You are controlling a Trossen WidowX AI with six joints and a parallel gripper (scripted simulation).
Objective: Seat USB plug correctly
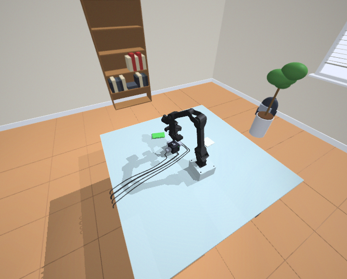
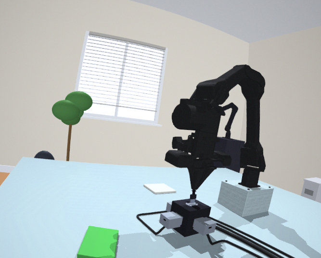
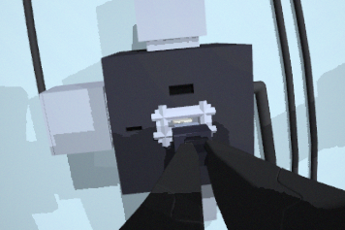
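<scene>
My gripper tip is 1 cm above the grey USB plug. Also, from my gripper tip: green block 25 cm ahead, 3 cm to the left, 11 cm below; USB socket 5 cm below; white flat pad 8 cm behind, 33 cm to the right, 11 cm below.
</scene>
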